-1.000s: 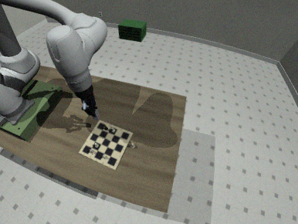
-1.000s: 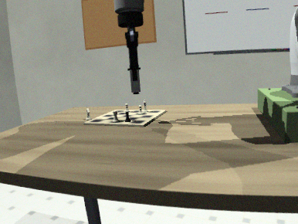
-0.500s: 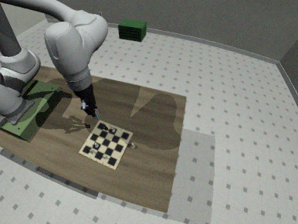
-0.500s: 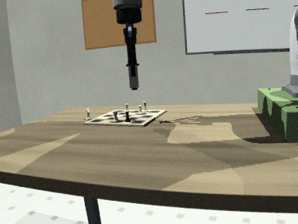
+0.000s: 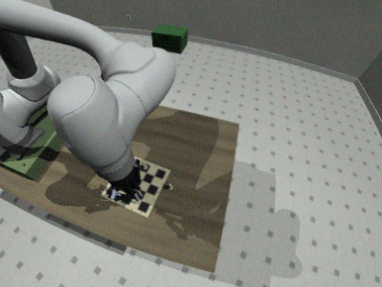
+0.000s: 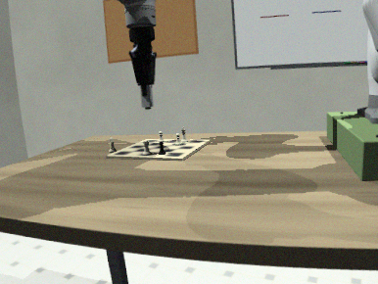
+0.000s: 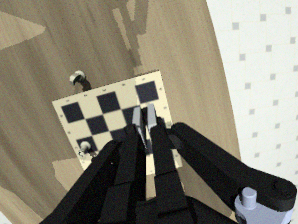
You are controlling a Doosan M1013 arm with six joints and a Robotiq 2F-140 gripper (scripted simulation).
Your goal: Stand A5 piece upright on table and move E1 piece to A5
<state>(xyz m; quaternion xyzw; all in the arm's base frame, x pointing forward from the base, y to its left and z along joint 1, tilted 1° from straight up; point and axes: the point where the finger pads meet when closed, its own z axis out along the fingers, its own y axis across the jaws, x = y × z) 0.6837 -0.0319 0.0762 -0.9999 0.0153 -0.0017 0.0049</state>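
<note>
Now: hand 70 mm past the small chessboard, 80 mm to the right of it and 140 mm above it.
</note>
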